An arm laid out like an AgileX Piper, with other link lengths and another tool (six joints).
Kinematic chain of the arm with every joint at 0, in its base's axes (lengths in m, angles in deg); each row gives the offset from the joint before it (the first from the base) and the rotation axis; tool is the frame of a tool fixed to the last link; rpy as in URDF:
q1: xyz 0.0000 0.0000 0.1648 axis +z
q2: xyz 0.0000 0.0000 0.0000 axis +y
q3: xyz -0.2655 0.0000 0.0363 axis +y
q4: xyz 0.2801 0.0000 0.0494 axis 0.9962 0 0.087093
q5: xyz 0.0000 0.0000 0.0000 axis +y
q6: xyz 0.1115 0.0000 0.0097 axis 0.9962 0 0.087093
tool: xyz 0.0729 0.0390 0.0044 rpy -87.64 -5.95 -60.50
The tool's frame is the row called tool.
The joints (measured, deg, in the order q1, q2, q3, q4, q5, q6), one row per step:
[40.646 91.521 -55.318 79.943 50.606 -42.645]
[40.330 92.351 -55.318 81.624 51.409 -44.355]
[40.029 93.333 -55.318 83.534 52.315 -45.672]
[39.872 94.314 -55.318 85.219 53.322 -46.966]
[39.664 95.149 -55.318 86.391 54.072 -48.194]
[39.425 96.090 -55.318 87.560 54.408 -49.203]
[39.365 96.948 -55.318 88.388 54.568 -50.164]
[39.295 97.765 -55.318 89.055 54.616 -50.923]
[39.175 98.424 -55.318 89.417 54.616 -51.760]
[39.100 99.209 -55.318 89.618 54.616 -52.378]
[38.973 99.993 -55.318 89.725 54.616 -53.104]
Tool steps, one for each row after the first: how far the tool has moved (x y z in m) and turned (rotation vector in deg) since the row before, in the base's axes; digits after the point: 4 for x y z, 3 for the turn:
[0.0015 0.0007 -0.0009 1.022 0.408 0.223]
[0.0020 0.0011 -0.0010 1.084 1.009 -0.020]
[0.0007 0.0013 -0.0013 1.010 0.916 0.264]
[0.0011 0.0006 -0.0019 0.701 0.457 0.217]
[0.0028 0.0007 -0.0032 0.444 0.549 -0.265]
[0.0016 0.0010 -0.0038 0.202 0.272 -0.068]
[0.0018 0.0008 -0.0041 0.043 0.293 -0.158]
[0.0015 0.0002 -0.0038 -0.056 -0.076 -0.038]
[0.0012 0.0004 -0.0050 -0.271 0.142 0.026]
[0.0012 0.0000 -0.0053 -0.308 -0.002 0.074]

